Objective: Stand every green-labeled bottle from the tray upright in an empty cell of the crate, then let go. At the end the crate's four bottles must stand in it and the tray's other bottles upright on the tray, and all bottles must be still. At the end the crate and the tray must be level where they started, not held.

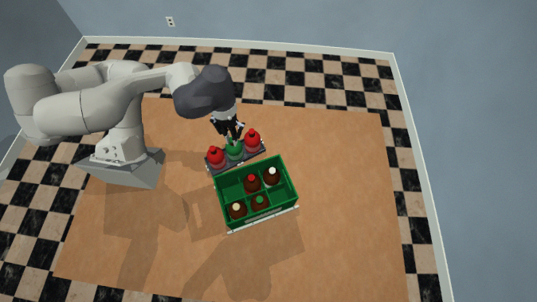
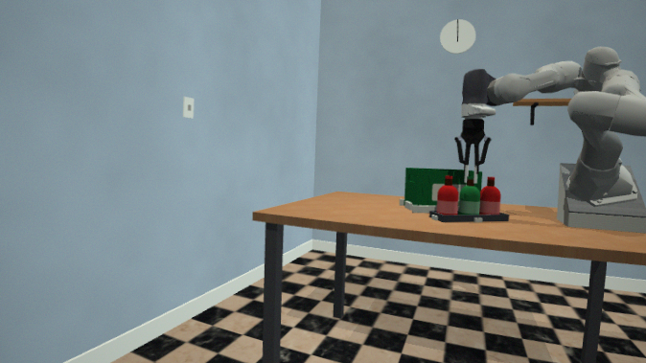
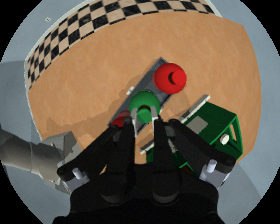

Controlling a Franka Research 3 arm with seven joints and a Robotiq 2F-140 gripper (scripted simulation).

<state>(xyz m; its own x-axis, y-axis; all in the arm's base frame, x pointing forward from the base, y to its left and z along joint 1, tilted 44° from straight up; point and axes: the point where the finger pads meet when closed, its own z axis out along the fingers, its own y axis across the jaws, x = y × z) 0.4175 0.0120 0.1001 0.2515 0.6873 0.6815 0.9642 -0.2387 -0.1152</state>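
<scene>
The green-labeled bottle lies 90 mm below my hand. Round my hand: green crate (200 mm to the right, 100 mm ahead, 90 mm below); dark tray (160 mm below).
</scene>
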